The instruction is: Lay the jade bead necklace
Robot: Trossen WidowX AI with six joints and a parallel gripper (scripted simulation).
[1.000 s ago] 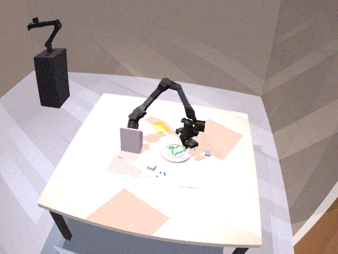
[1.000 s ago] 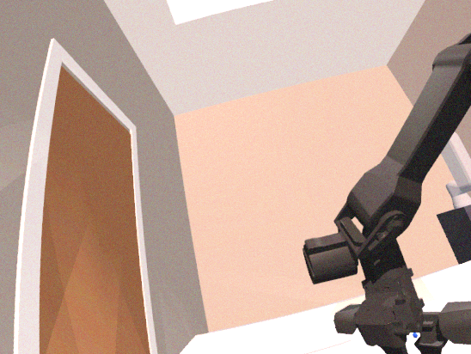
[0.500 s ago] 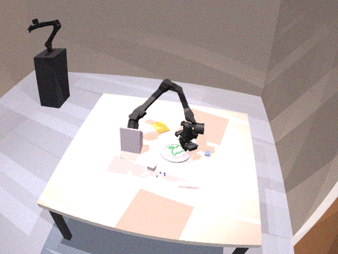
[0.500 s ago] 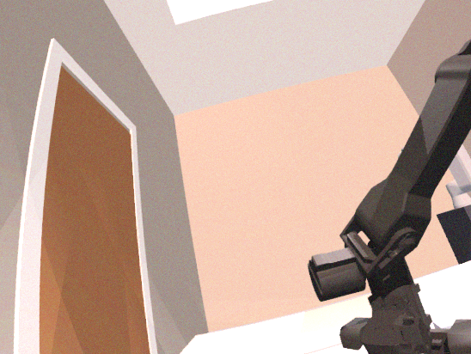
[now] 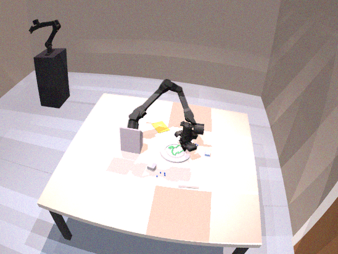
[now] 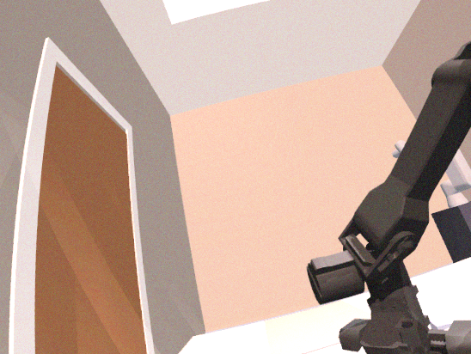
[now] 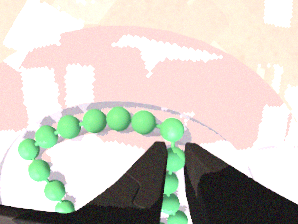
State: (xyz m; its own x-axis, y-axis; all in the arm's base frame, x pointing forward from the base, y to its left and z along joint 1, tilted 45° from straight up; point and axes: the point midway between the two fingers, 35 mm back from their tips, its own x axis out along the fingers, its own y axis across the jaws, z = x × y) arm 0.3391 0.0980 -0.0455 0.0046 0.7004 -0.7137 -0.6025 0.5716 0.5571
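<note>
Right now the round white bead board is 5 cm behind my gripper tip, 1 cm to the right of it and 1 cm below it. The rest, counted from my gripper tip: yellow sheet: 20 cm behind, 23 cm to the left, 1 cm below; blue block: 16 cm ahead, 1 cm to the left, 1 cm below; cream block: 7 cm ahead, 23 cm to the left.
</note>
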